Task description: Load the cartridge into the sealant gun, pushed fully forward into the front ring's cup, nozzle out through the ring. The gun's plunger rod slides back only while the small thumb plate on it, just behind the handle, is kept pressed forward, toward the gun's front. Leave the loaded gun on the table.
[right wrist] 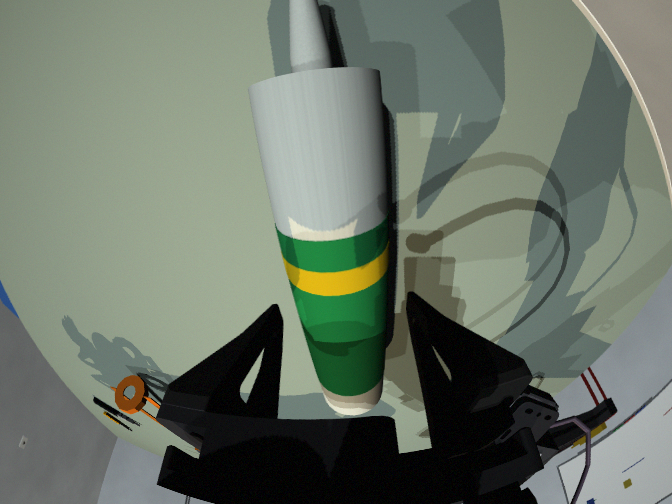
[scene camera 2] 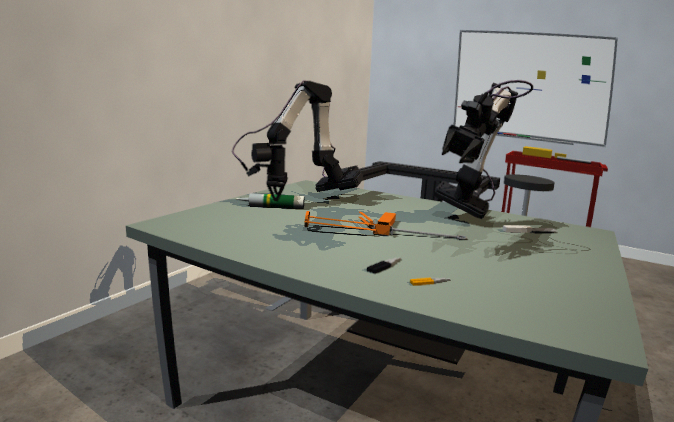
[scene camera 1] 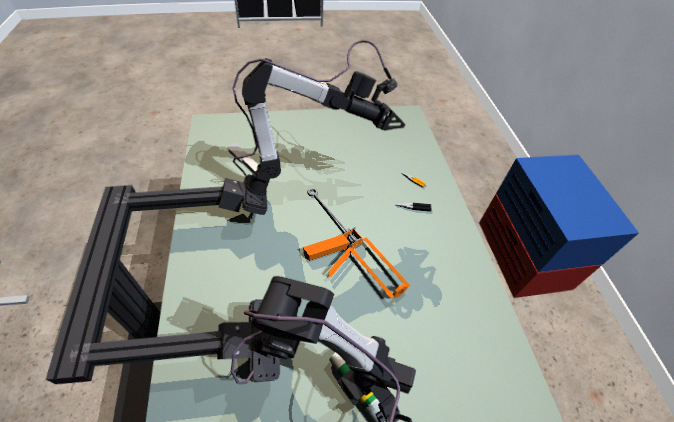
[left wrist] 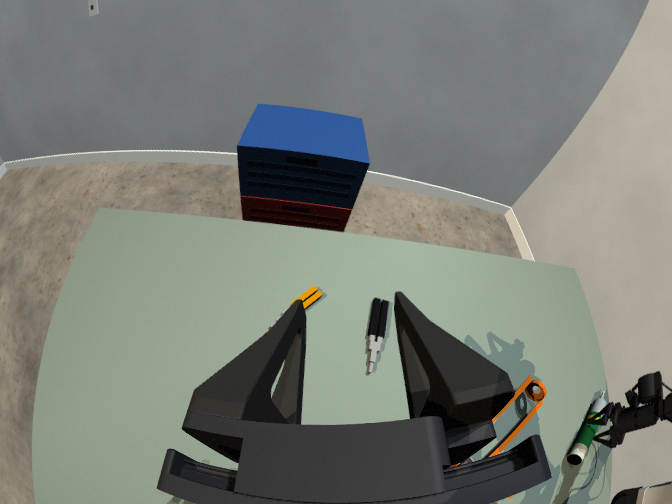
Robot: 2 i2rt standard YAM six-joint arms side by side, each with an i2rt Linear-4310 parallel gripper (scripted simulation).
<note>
The pictures show: my left gripper, my right gripper, an orange sealant gun and a cartridge.
My left gripper shows as well in scene camera 1 and in the left wrist view. My right gripper shows as well in the left wrist view.
</note>
